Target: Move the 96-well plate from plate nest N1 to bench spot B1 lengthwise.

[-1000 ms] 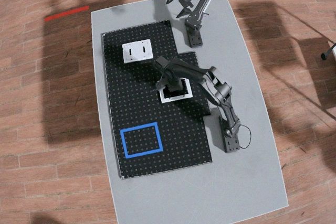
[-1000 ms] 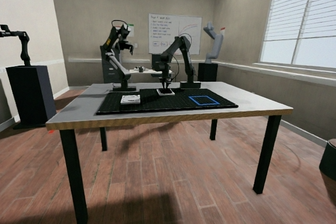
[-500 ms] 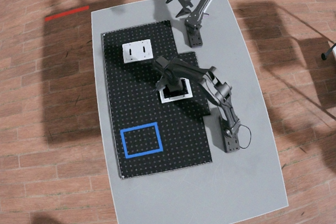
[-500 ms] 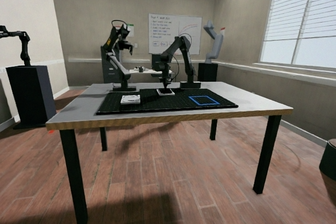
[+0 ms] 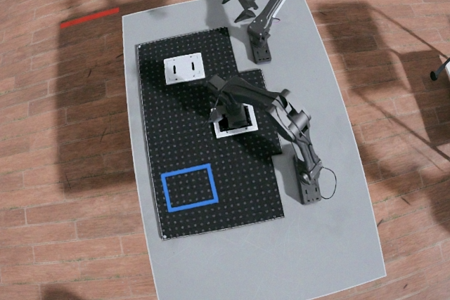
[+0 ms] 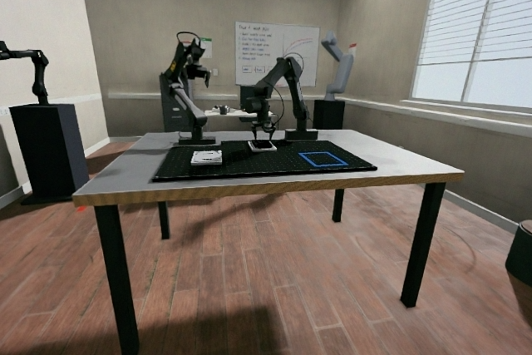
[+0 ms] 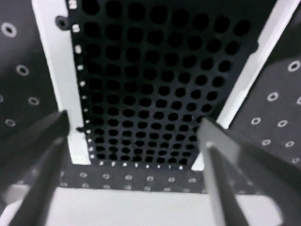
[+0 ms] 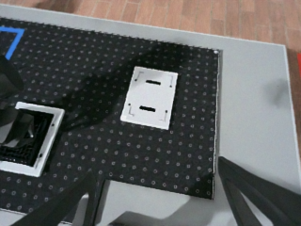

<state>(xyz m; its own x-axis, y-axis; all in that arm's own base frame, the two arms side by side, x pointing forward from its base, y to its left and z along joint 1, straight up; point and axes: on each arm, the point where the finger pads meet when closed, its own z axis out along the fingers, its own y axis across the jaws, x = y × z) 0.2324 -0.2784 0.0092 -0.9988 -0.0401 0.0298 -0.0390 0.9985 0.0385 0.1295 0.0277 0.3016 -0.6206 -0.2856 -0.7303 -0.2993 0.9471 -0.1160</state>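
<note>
The black 96-well plate is 10 mm to the right of my left hand and 20 mm below it.
</note>
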